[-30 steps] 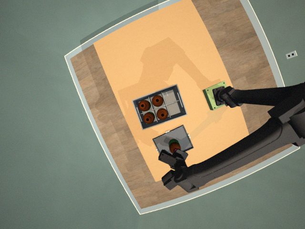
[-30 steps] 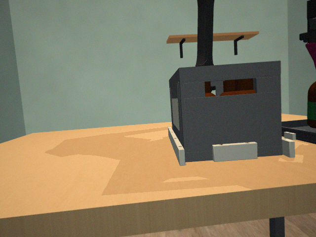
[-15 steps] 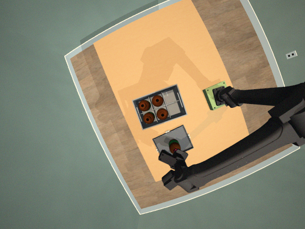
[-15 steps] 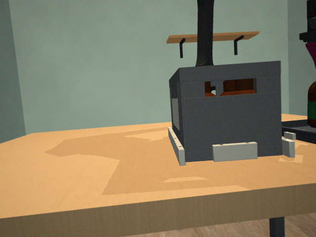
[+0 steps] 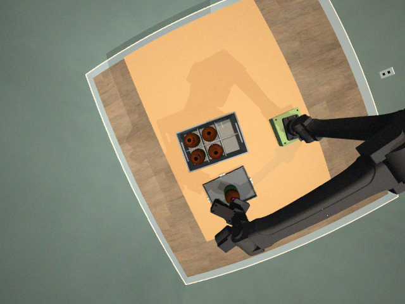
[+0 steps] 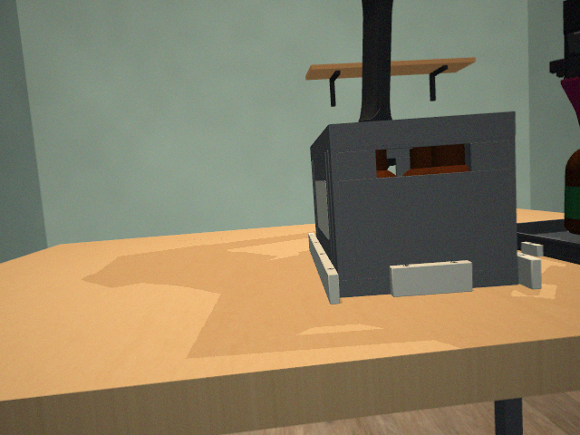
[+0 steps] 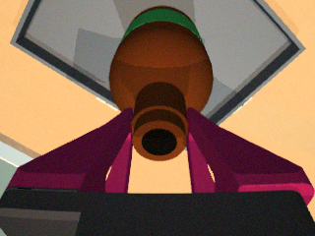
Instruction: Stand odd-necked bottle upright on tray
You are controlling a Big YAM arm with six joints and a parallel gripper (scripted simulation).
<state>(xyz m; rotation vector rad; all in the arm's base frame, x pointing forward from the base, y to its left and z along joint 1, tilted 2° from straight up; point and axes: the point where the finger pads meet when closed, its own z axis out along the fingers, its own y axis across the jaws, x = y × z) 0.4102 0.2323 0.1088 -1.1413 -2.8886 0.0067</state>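
Now: hand 150 mm above the grey tray. From my hand the other things lie so: dark grey crate 10 mm ahead, 290 mm to the right, 80 mm below.
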